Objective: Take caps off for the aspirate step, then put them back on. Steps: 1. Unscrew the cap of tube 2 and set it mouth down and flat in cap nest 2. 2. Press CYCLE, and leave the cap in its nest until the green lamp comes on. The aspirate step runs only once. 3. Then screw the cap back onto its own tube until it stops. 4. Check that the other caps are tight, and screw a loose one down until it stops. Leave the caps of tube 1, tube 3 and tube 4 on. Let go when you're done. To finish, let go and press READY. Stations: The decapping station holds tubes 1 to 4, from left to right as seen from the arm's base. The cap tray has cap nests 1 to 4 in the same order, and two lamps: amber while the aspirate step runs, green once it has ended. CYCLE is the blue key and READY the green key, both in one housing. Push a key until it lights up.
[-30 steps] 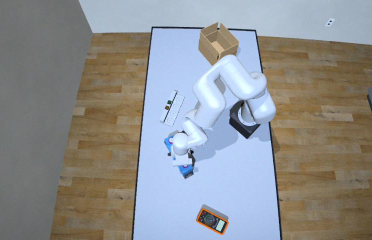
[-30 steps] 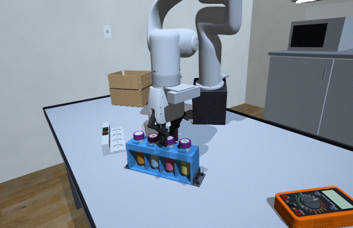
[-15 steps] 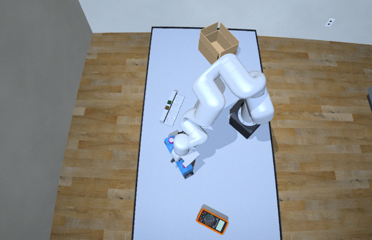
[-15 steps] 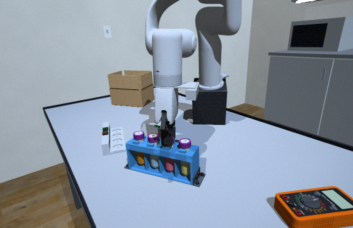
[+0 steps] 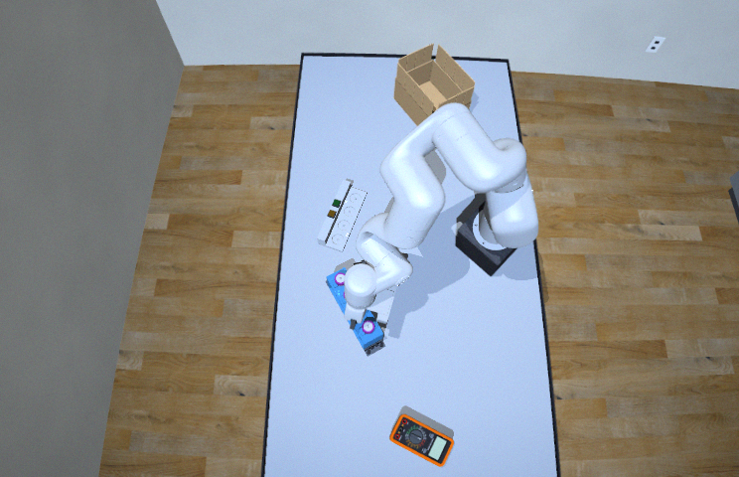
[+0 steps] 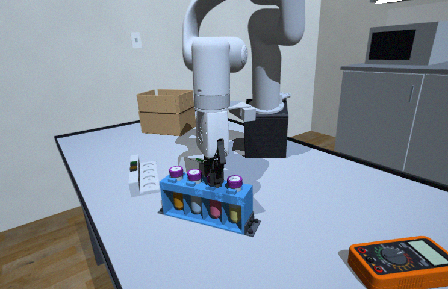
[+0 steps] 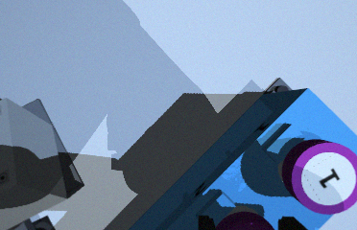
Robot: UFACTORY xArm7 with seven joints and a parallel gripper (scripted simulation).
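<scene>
Right now my hand is 10 mm above the purple cap marked 2. From my hand the other things lie so: cap 3: 40 mm to the right, 30 mm ahead, 20 mm below; cap marked 1: 40 mm to the left, 30 mm behind, 20 mm below; cap 4: 80 mm to the right, 70 mm ahead, 20 mm below.
</scene>
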